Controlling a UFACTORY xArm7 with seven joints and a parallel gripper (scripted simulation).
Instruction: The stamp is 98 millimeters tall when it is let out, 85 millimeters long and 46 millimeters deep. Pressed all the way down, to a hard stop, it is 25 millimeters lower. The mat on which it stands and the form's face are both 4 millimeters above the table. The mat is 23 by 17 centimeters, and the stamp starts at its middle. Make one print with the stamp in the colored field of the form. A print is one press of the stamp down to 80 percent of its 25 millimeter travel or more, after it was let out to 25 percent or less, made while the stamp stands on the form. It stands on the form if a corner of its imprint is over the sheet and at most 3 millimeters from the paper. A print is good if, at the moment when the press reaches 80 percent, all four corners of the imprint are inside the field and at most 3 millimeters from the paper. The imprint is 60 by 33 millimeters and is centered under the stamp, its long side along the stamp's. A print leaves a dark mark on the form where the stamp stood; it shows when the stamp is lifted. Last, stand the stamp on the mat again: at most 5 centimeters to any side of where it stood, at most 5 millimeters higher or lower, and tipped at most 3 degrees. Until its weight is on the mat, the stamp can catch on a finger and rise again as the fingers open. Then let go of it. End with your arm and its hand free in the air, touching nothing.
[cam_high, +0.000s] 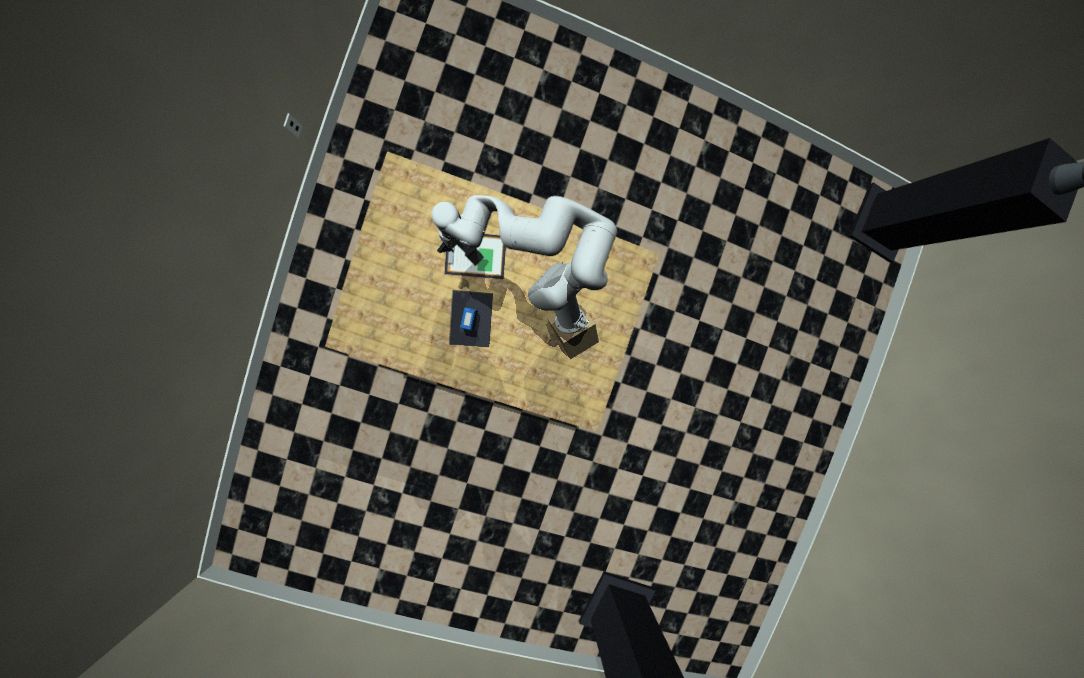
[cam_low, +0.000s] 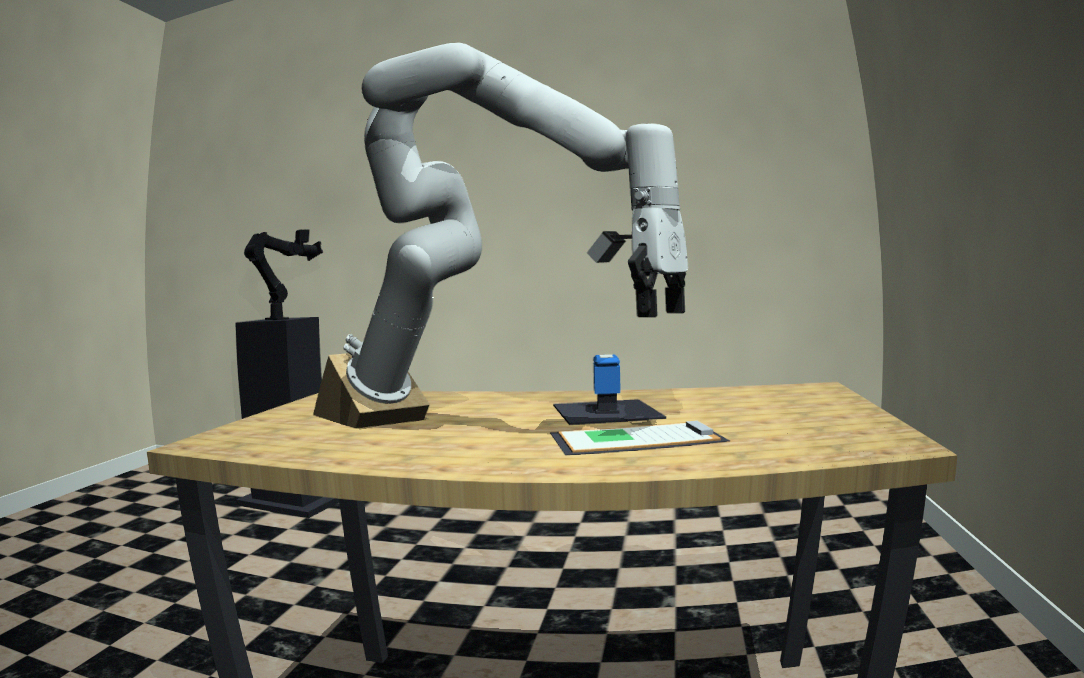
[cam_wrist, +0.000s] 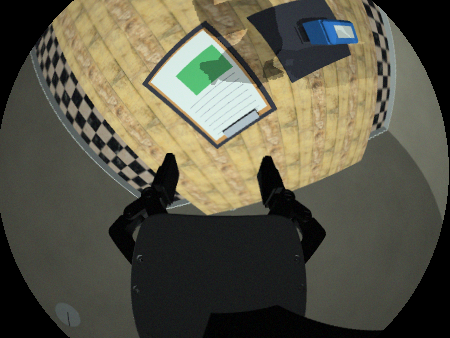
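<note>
Right now the blue stamp is 26 cm to the left of my hand, 14 cm below it and 13 cm behind it. From my hand the other things lie so: dark mat: 26 cm to the left, 19 cm below, 13 cm behind.
</note>
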